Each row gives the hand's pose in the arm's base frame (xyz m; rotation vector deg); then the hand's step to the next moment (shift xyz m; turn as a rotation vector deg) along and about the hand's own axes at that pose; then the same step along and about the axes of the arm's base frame.
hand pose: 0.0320 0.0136 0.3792 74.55 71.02 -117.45
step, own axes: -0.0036 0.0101 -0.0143 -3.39 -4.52 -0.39
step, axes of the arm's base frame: 0.0162 0.0065 -0.0039 -1.43 2.30 4.98
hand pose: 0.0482 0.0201 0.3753 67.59 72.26 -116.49
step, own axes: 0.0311 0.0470 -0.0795 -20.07 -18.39 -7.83
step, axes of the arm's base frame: 0.0522 0.0497 -0.0656 0.07 14.56 24.30
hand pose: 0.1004 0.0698 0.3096 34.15 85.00 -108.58
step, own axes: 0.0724 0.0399 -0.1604 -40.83 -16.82 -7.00
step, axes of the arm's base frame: -0.0269 0.1336 -0.1183 15.47 17.94 37.92
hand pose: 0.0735 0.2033 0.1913 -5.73 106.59 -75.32
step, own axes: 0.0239 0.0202 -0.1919 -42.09 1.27 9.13
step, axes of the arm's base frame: -0.1347 0.1399 -0.0105 33.79 14.68 22.34
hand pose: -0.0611 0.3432 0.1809 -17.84 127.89 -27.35
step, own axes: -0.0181 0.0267 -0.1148 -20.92 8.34 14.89
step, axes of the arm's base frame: -0.0782 0.0577 0.0691 24.24 11.79 1.56
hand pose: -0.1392 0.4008 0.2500 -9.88 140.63 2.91
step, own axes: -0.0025 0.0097 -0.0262 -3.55 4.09 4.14
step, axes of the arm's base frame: -0.0158 0.0078 0.0218 4.75 4.78 -1.01
